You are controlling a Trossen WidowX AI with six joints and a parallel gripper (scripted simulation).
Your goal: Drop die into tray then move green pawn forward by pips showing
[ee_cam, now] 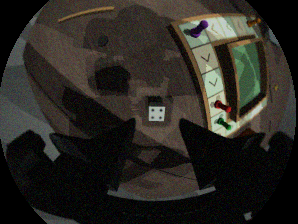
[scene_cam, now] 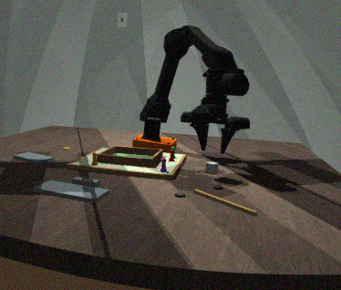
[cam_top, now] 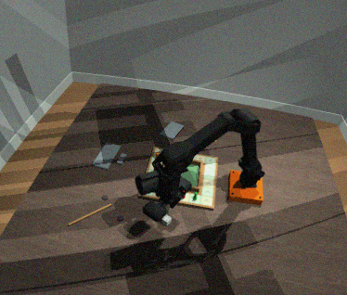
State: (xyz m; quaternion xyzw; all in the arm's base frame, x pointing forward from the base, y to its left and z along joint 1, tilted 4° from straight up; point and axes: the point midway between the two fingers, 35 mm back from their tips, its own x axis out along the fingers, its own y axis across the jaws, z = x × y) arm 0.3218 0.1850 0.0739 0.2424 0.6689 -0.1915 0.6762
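Right now my gripper tip is 40 mm above the white die. The rest, counted from my gripper tip: purple pawn: 70 mm ahead, 130 mm to the right, 30 mm below; then green pawn: 110 mm behind, 110 mm to the right, 30 mm below; then red pawn: 60 mm behind, 110 mm to the right, 30 mm below.
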